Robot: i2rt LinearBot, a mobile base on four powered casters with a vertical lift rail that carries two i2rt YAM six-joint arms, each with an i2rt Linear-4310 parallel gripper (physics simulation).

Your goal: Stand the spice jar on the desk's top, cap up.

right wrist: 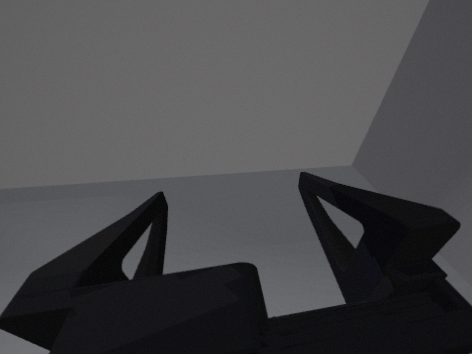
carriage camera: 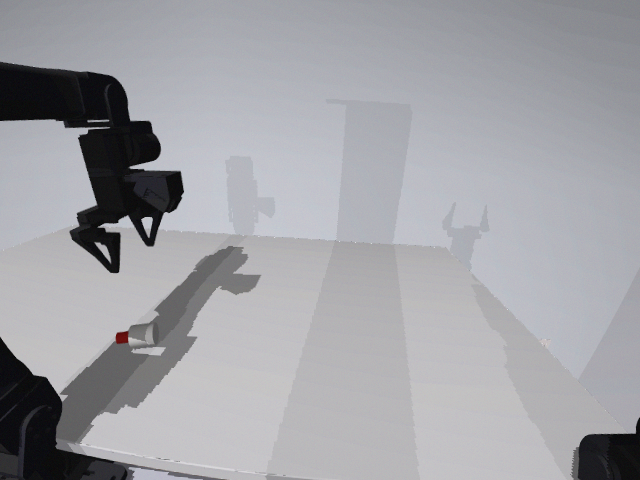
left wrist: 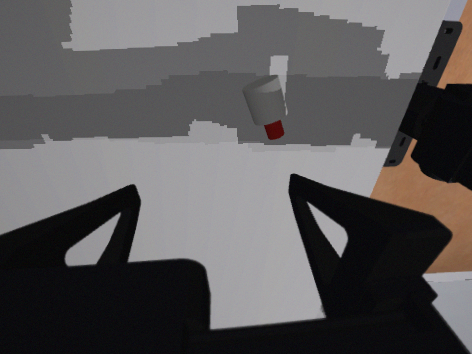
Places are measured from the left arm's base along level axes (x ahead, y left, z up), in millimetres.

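Pixels of known places: left gripper, fingertip midpoint: (carriage camera: 134, 258) (left wrist: 214, 187); right gripper, fingertip midpoint: (right wrist: 233, 188).
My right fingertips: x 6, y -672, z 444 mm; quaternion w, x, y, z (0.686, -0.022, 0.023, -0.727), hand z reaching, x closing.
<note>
Behind a point stands the place of what it marks.
The spice jar (carriage camera: 142, 334) @(z 85, x 195, y -30 mm) (left wrist: 265, 102) @(z 92, x 209, y -24 mm), a whitish cylinder with a red cap, lies on its side on the desk's top (carriage camera: 356, 434) @(z 53, x 85, y -391 mm) (left wrist: 200, 170) @(z 53, x 289, y 79 mm), left of the middle in the carriage view. Its cap points left in the carriage view and towards the fingers' side in the left wrist view. My left gripper (carriage camera: 132, 258) @(z 201, x 252, y 1 mm) (left wrist: 214, 187) @(z 201, x 252, y 1 mm) is open and empty, pointing down, above the desk and apart from the jar. My right gripper (right wrist: 233, 188) @(z 444, x 6, y -672 mm) is open with nothing between its fingers, facing the wall; its fingers do not show in the carriage view.
Arm shadows fall across the desk and around the jar. The desk's near edge (carriage camera: 170, 463) @(z 48, x 30, y -169 mm) runs along the bottom of the carriage view. A pale wall (carriage camera: 289, 62) @(z 654, x 847, y -175 mm) (right wrist: 200, 90) @(z 1540, x 238, y -612 mm) stands behind. In the left wrist view a brown floor (left wrist: 405, 215) and a black arm part (left wrist: 445, 135) @(z 128, x 44, y -4 mm) show at the right.
</note>
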